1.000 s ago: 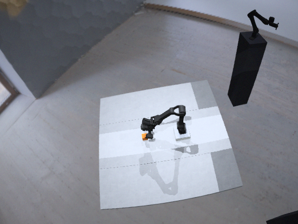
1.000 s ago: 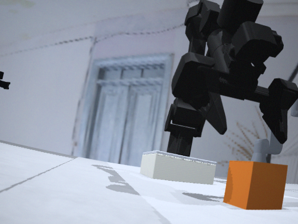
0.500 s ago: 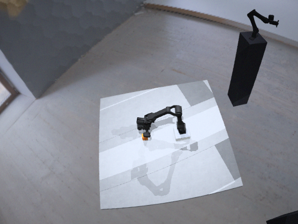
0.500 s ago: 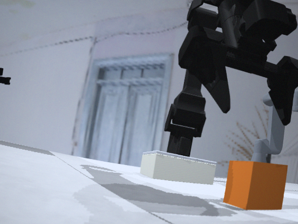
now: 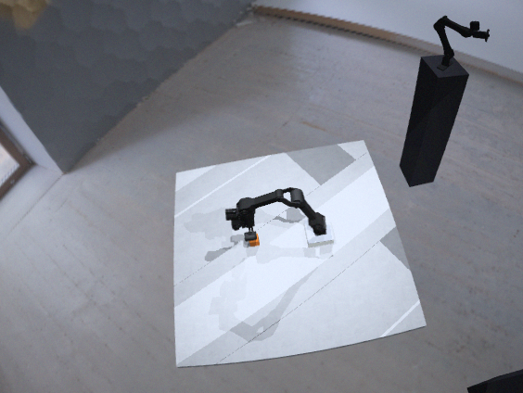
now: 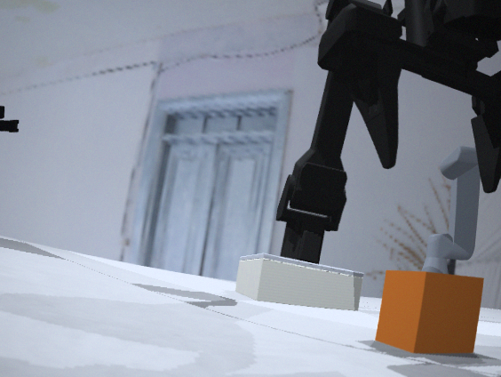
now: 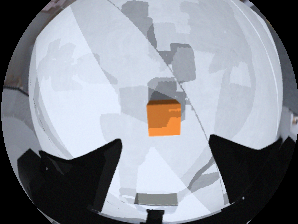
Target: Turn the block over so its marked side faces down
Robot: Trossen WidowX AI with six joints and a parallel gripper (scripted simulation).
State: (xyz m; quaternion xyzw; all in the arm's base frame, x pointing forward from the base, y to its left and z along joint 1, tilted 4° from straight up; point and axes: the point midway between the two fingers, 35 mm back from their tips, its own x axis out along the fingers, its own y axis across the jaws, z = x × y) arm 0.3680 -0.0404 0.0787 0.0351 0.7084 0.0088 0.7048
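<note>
My gripper tip is 9 cm above the orange block and 1 cm past it.
</note>
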